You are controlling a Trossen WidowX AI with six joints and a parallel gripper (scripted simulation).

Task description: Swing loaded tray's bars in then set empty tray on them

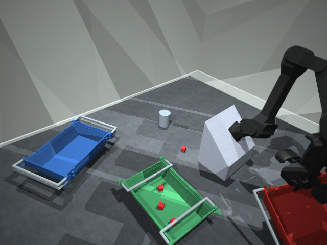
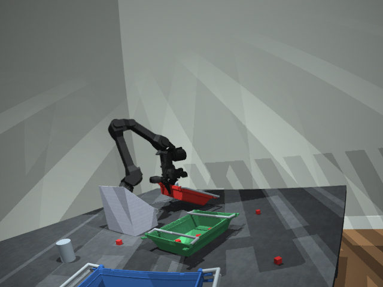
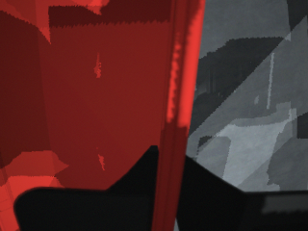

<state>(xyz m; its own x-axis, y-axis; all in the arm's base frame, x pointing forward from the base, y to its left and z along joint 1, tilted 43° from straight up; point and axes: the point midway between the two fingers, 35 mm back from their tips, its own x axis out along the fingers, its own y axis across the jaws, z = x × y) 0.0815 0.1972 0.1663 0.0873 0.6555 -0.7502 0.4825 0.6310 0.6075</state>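
My gripper tip is 7 cm to the right of the red tray and 4 cm short of it.
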